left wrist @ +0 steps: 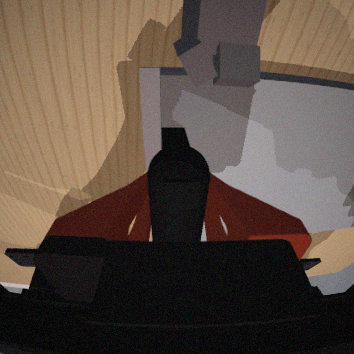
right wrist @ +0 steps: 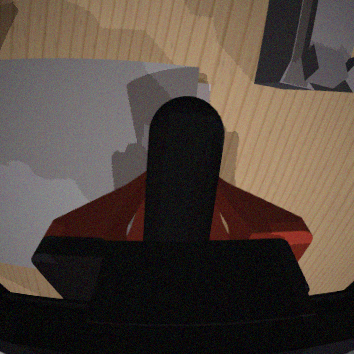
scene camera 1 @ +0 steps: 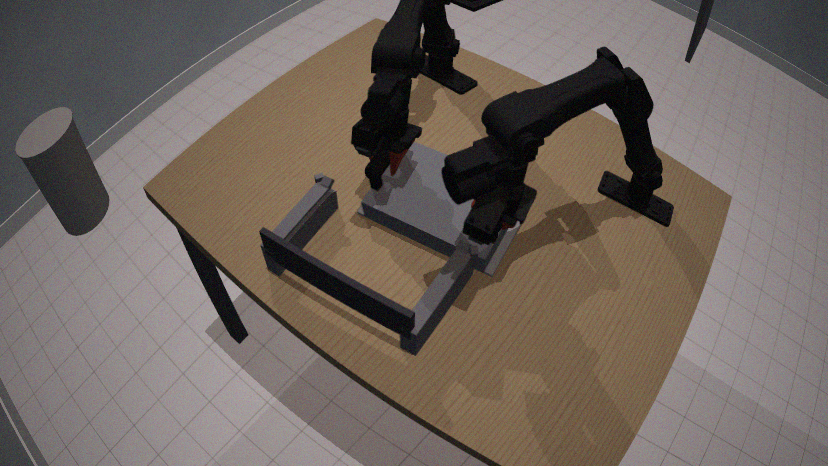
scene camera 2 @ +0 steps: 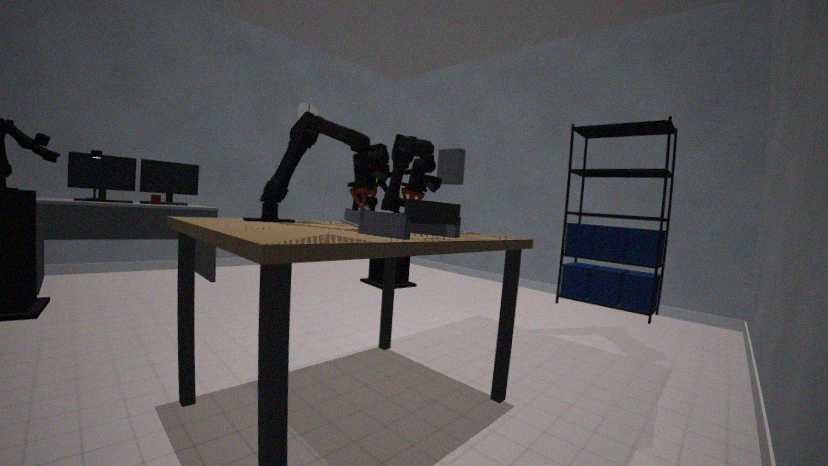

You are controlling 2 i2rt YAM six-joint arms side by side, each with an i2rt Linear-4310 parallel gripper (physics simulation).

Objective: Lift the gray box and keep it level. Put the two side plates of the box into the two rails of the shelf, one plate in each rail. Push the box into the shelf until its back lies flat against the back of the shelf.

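Places are measured from the left arm's base along level axes (x right, y back, z down), in metres.
Where they show: left gripper, between the fingertips: [left wrist: 177, 178]; right gripper, between the fingertips: [right wrist: 176, 177] [scene camera 1: 384, 171]; left arm's base, origin of its link: [scene camera 1: 636, 200]; right arm's base, origin of its link: [scene camera 1: 440, 73] [scene camera 2: 269, 221].
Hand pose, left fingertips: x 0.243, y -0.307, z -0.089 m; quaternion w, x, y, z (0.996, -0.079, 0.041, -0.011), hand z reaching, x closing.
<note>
Things, the pixels of their centre, and the offset from my left fingertips. "*": a spot on its surface instead. Level surfaces: height alone.
- gray box, middle of its body: [right wrist: 12, 178] [left wrist: 301, 182] [scene camera 1: 443, 192] [scene camera 2: 384, 212] dy +0.029, dx +0.115, dz +0.018 m
- shelf, a spot on its surface: [scene camera 1: 338, 280] * dy -0.246, dx +0.152, dz -0.026 m
- right rail, a spot on its surface: [left wrist: 235, 25] * dy -0.084, dx +0.025, dz +0.014 m
- left rail, middle of its body: [scene camera 1: 297, 217] dy -0.152, dx +0.312, dz +0.017 m
- Wooden table, height of its surface: dz +0.089 m
The gray box [scene camera 1: 425, 193] [left wrist: 305, 135] [right wrist: 60, 110] looks roughly level and low over the table; any gap beneath it is hard to tell. My left gripper [scene camera 1: 480, 246] [left wrist: 177, 178] is shut on its right side plate in scene camera 1, my right gripper [scene camera 1: 377, 184] [right wrist: 176, 177] on its left side. The shelf [scene camera 1: 338, 280] [scene camera 2: 434, 212] lies in front of the box, its two rails reaching toward it. The right rail [scene camera 1: 443, 295] [left wrist: 235, 25] overlaps the box's edge in view, inside the right plate. The left rail [scene camera 1: 307, 211] [right wrist: 332, 30] is apart from the box. Fingertips are hidden.
Wooden table [scene camera 1: 579, 347] [scene camera 2: 231, 231] carries the shelf and both arm bases. The shelf's dark back bar is near the table's front edge in scene camera 1. A gray cylinder [scene camera 1: 63, 173] stands on the floor. A rack with blue bins [scene camera 2: 615, 244] stands beyond the table.
</note>
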